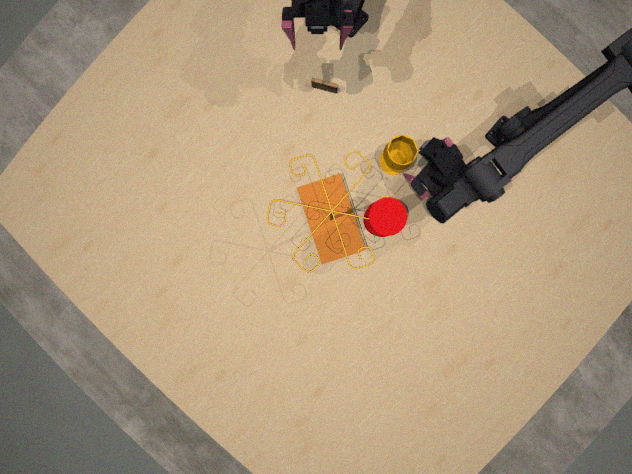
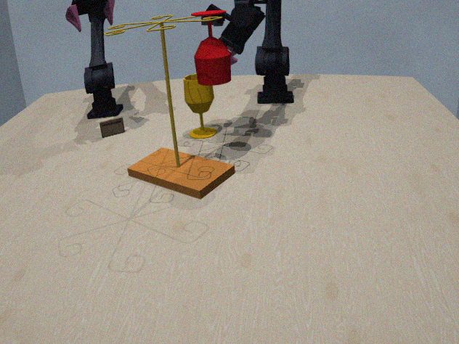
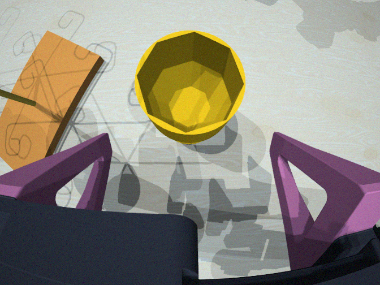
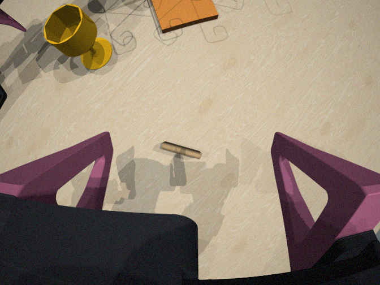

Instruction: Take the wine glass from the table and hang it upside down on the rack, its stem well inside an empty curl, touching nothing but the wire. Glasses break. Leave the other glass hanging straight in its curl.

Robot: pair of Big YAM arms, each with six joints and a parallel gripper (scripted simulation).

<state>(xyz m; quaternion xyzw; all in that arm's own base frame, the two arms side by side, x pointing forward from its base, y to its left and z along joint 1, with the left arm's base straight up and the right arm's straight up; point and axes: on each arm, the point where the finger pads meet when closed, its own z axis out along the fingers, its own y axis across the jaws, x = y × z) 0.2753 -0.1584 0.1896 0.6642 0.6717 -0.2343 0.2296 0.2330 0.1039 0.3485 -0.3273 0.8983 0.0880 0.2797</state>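
Note:
My right gripper is now 20 mm short of the yellow wine glass, 270 mm to the right of it and 280 mm above it. From my right hand the other things lie so: small brown block: 20 mm behind, 320 mm below; then red glass: 200 mm ahead, 330 mm to the left, 50 mm below.
Now: the yellow wine glass 50 mm to the right of my left hand and 120 mm below it. Round my left hand: small brown block: 50 mm behind, 330 mm to the right, 170 mm below; then red glass: 170 mm ahead, 10 mm to the left, 100 mm above.

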